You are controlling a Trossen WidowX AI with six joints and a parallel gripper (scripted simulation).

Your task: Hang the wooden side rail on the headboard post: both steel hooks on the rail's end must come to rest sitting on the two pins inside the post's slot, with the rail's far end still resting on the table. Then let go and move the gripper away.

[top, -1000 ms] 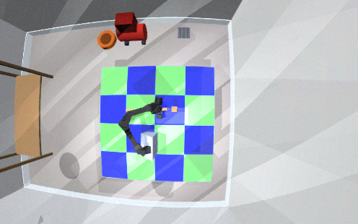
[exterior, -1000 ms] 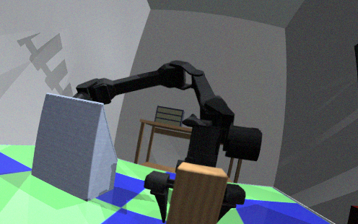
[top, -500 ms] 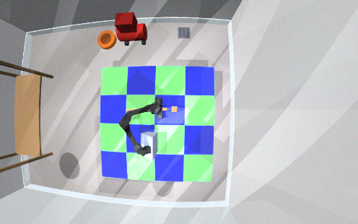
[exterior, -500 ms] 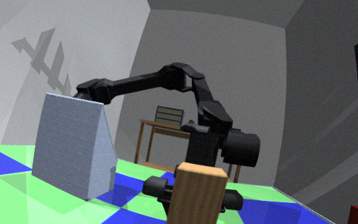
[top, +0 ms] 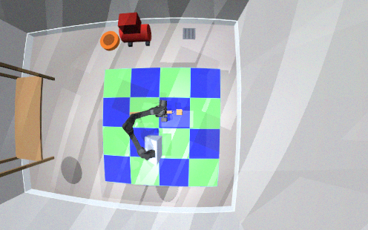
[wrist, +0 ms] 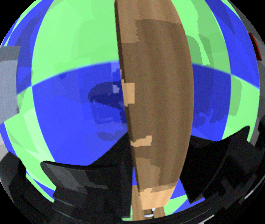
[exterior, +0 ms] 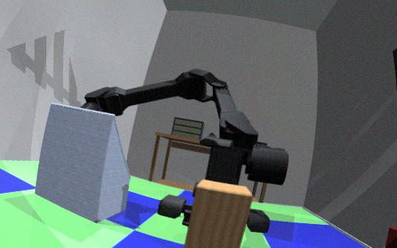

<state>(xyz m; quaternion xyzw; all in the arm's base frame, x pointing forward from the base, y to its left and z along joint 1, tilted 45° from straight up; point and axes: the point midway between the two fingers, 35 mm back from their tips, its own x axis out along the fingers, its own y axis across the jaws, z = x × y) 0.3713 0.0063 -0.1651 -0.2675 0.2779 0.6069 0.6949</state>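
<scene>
My gripper tip is now 15 cm to the left of the headboard post, 6 cm below it and 2 cm past it.
</scene>
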